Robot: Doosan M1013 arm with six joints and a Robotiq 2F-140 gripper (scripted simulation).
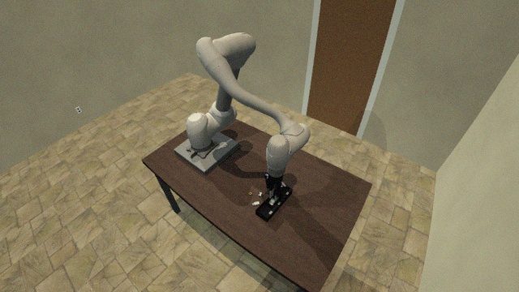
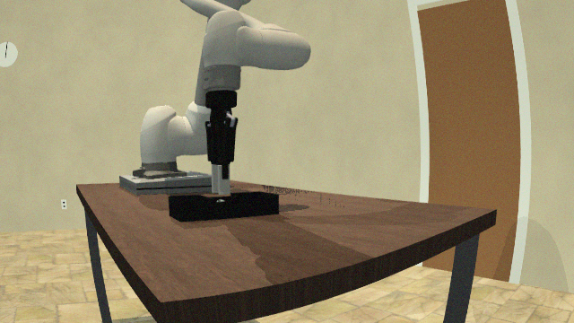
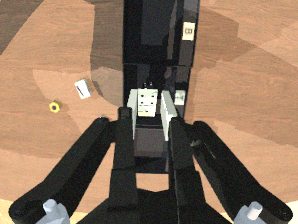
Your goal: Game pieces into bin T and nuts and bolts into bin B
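The gold ring-shaped nut is 150 mm behind my hand, 10 mm to the right of it and 80 mm below it. Round my hand: white domino: 10 mm to the right, 60 mm below; then black bin: 10 mm ahead, 60 mm below; then dark piece: 70 mm below.
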